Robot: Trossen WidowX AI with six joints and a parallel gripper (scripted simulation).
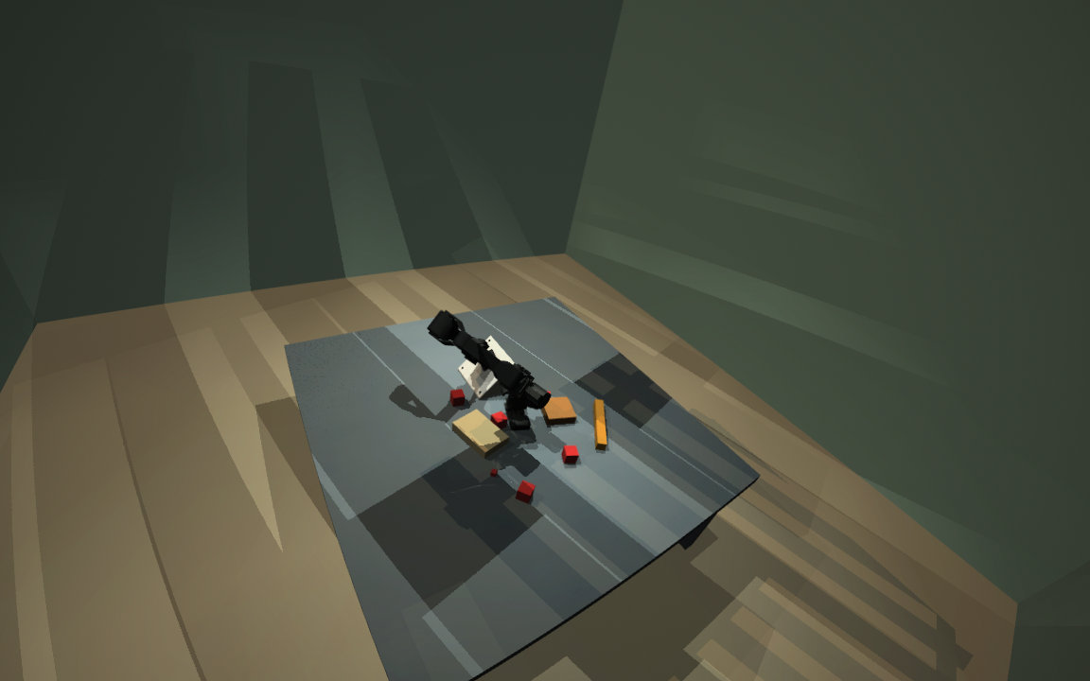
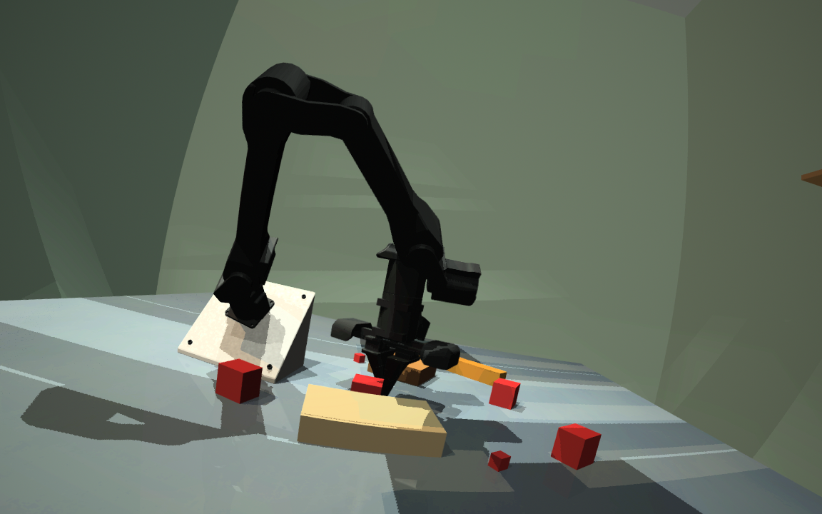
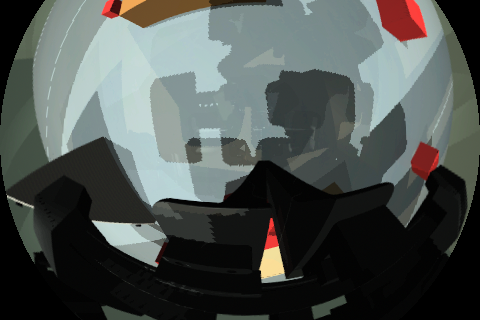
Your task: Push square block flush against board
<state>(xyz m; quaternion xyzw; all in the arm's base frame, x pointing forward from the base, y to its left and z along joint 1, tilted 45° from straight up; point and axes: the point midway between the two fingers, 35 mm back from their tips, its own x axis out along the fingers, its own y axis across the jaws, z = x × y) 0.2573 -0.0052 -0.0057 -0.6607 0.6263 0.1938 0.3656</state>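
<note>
The orange bar is 9 cm ahead of my gripper tip, 30 cm to the left of it and 1 cm above it. Round my gripper tip: square block 1 cm behind, 18 cm to the left, 1 cm above; tan board 1 cm ahead, 12 cm to the right, 1 cm above.
</note>
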